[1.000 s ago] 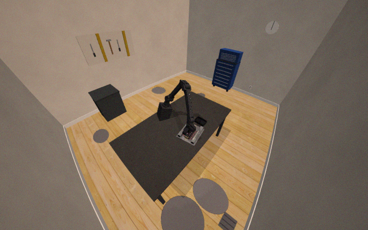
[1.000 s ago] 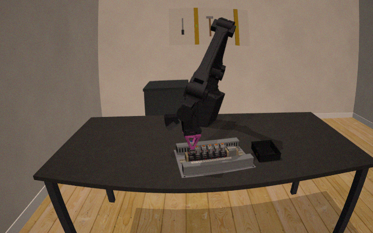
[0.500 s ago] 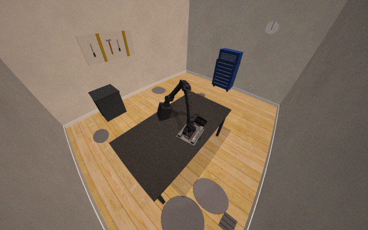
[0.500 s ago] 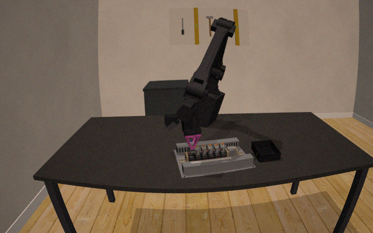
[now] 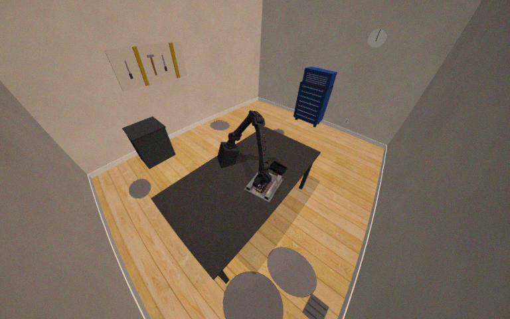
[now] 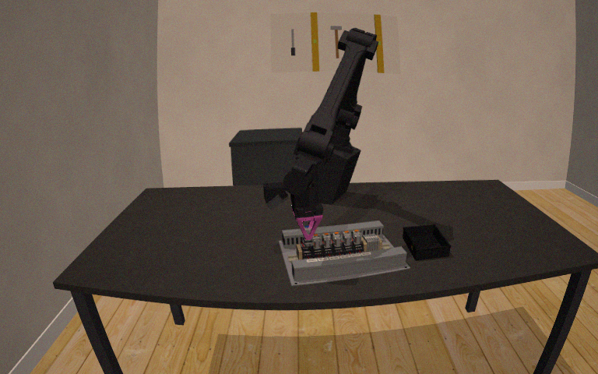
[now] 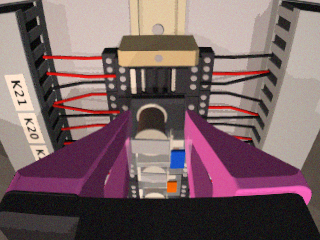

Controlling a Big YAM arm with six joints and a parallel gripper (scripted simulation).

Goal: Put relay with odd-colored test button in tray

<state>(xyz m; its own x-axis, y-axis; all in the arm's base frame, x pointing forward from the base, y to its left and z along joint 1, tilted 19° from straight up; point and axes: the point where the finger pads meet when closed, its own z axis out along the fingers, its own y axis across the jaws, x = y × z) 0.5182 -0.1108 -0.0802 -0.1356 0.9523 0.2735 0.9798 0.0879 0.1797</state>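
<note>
Now: hand right at the relay. From my hand the other things lie so: black tray 20 mm behind, 350 mm to the left, 60 mm below.
</note>
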